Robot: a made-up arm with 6 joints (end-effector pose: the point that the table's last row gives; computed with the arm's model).
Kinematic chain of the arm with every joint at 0, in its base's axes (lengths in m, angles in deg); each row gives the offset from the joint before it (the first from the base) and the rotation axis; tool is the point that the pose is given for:
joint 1: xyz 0 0 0.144 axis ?
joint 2: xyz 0 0.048 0 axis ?
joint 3: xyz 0 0 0.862 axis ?
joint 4: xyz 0 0 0.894 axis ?
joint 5: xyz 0 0 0 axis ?
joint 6: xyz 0 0 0.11 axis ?
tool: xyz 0 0 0
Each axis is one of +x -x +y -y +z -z.
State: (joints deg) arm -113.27 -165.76 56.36 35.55 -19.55 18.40
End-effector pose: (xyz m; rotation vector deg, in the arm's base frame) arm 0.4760 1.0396 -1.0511 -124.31 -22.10 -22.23
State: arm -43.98 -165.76 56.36 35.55 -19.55 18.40
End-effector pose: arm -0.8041 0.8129 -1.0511 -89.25 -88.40 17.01
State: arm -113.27 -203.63 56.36 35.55 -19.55 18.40
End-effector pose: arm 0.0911 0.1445 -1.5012 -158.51 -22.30 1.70
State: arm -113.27 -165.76 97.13 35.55 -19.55 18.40
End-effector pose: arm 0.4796 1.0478 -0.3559 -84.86 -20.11 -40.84
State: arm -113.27 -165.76 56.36 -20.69 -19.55 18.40
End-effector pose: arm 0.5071 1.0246 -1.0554 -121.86 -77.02 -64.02
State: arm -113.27 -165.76 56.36 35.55 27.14 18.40
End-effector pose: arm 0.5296 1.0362 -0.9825 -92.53 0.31 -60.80
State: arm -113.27 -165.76 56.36 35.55 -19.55 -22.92
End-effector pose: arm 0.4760 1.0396 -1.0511 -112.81 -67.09 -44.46
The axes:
joint 1: +z
joint 2: +y
joint 3: +y
joint 4: +z
joint 5: +y
joint 6: +z

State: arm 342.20 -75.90 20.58 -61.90 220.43 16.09
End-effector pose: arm -1.4147 0.5707 0.7874 96.92 119.58 63.69
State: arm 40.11 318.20 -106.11 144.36 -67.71 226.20
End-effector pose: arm -0.8659 -0.7442 0.0378 36.32 -88.26 79.62
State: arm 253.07 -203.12 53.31 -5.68 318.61 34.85
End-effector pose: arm 0.0790 0.0701 -1.5292 157.23 61.70 -5.76
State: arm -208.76 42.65 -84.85 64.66 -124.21 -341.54
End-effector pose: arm 0.0198 0.0282 1.3683 -132.24 2.11 -19.75
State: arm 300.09 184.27 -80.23 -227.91 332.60 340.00
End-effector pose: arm 0.4550 -0.7645 -0.9891 121.17 -6.65 11.64
